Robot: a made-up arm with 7 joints.
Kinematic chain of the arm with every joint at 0, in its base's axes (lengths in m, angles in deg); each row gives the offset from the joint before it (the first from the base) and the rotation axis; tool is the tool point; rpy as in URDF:
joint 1: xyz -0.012 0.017 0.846 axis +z
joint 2: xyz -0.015 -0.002 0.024 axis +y
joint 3: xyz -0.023 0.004 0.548 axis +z
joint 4: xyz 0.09 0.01 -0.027 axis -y
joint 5: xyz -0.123 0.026 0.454 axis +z
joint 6: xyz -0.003 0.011 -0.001 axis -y
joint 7: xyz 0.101 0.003 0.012 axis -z
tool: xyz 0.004 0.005 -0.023 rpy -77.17 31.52 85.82
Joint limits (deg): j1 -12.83..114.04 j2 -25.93..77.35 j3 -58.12..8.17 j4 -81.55..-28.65 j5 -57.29..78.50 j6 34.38..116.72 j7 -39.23..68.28
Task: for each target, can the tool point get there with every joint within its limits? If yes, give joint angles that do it. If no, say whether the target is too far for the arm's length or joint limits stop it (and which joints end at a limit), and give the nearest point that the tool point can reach.
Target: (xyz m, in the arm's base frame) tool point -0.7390 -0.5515 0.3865
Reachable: no: joint limits stop it (at a limit: joint 1, joint 2, joint 3, joint 4, joint 6) | nearest point -0.4713 0.6132 0.4845 | short by 1.199 m
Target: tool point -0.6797 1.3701 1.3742
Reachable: no: too far | nearest point -0.4692 0.9435 1.2168 | short by 0.501 m
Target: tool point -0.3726 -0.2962 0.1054
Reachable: no: joint limits stop it (at a limit: joint 1, joint 2, joint 3, joint 4, joint 6) | nearest point -0.4389 0.6128 0.4747 | short by 0.983 m
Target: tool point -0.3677 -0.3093 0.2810
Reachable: no: joint limits stop it (at a limit: joint 1, joint 2, joint 3, joint 4, joint 6) | nearest point -0.4422 0.6123 0.4756 | short by 0.945 m
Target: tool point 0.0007 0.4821 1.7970
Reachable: yes | joints 103.39 11.45 -43.17 -32.70 53.74 41.66 54.01
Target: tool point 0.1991 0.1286 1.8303
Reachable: yes | joints 37.68 -16.08 -12.09 -60.67 20.66 62.85 47.50
